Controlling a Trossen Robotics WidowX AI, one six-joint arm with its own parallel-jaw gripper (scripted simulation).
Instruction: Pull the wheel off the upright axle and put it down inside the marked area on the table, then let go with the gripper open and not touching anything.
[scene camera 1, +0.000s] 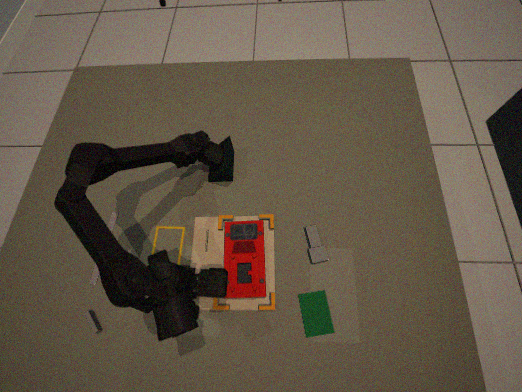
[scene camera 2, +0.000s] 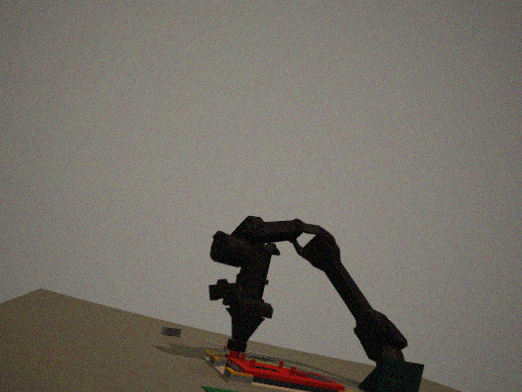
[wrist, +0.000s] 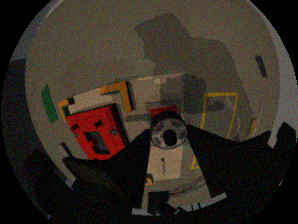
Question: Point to my gripper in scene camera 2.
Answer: At 236, 345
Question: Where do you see my gripper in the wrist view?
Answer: At 168, 130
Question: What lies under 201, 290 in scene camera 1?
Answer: My gripper.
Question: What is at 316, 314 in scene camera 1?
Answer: A green plate.
